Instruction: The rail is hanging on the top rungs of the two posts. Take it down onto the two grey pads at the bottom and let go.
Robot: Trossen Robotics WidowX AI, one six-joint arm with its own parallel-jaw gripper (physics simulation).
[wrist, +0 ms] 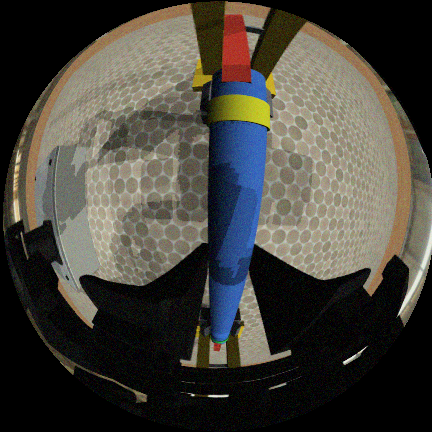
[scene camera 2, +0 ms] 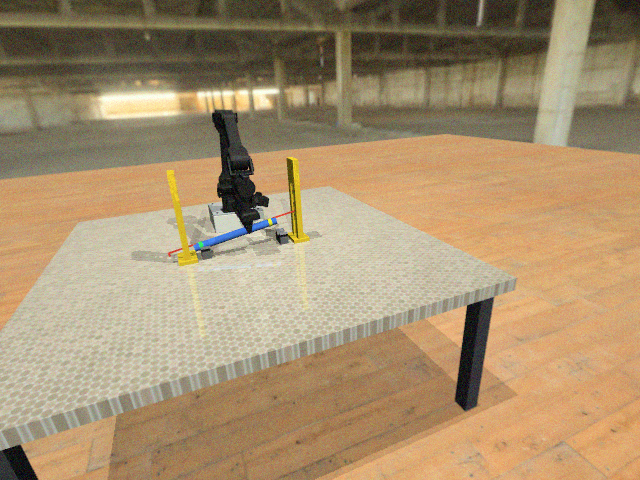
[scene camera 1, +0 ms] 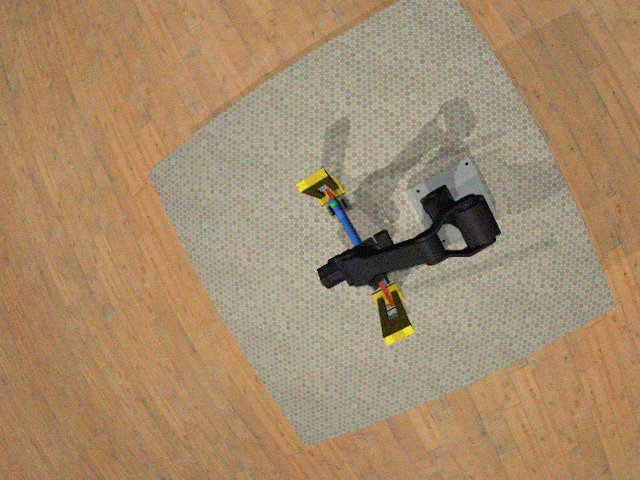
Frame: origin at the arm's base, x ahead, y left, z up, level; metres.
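Seen in the pictures: gripper, fingertip midpoint: (wrist: 227, 249) (scene camera 2: 249, 232); arm's base, link origin: (wrist: 51, 240) (scene camera 2: 230, 210) (scene camera 1: 434, 203).
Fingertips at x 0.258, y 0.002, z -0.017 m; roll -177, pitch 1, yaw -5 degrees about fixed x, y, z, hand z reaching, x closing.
Observation:
Pixels of each thing's middle, then the offset from my fingertips to it. Level surfaces: height alone.
- blue rail, body centre: (wrist: 224, 295) (scene camera 1: 354, 238) (scene camera 2: 236, 233) 0.003 m back, 0.045 m right, 0.003 m up
- dark grey pad, body centre: (wrist: 219, 322) (scene camera 1: 337, 207) (scene camera 2: 205, 250) 0.009 m back, 0.157 m right, 0.036 m down
- tiled table top, surface height: 0.057 m down
The blue rail (scene camera 1: 345, 224) (scene camera 2: 224, 237) (wrist: 237, 165) has red end tabs, a green band and a yellow band. My gripper (scene camera 2: 249, 227) (wrist: 227, 249) is shut on its middle. The rail is tilted: its green-banded end is low, close above one dark grey pad (scene camera 2: 206, 253); whether they touch is unclear. Its yellow-banded end is higher, above the other pad (scene camera 2: 281, 236). The red tabs reach into the slots of the yellow post (scene camera 1: 311, 179) (scene camera 2: 176, 209) at the green end and the yellow post (scene camera 1: 408, 322) (scene camera 2: 296, 198) at the yellow end. The arm hides the fingertips in scene camera 1.
The arm's grey base (scene camera 1: 460, 175) (scene camera 2: 222, 222) (wrist: 77, 200) stands behind the posts as seen in scene camera 2. Posts and pads stand on a tiled table top (scene camera 1: 248, 217) (scene camera 2: 310, 289), well inside its edges. Arm shadows fall across it.

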